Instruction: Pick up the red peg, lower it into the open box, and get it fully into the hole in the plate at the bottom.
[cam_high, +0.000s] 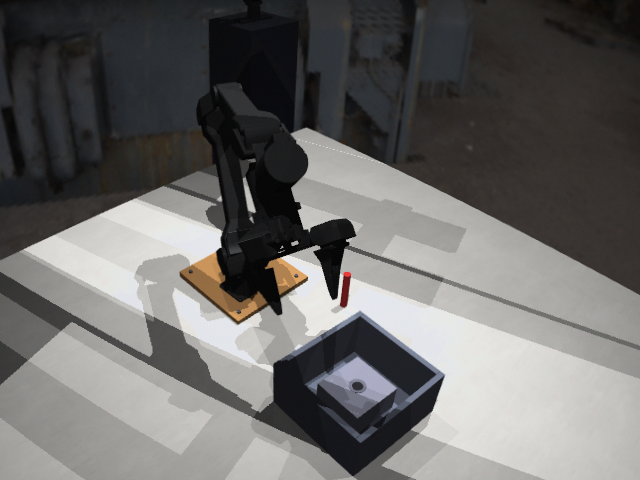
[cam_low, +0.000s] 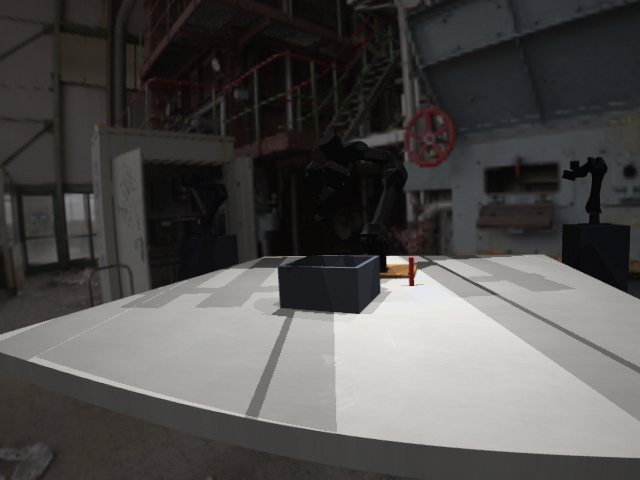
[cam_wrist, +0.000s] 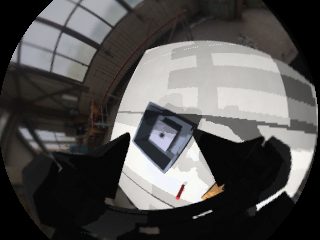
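Now: gripper tip 230 mm to the right of the red peg, 180 mm above it and 100 mm past it. The rest, counted from my gripper tip: dark box (190 mm below, 70 mm ahead, 50 mm to the left); then grey plate (170 mm below, 70 mm ahead, 50 mm to the left).
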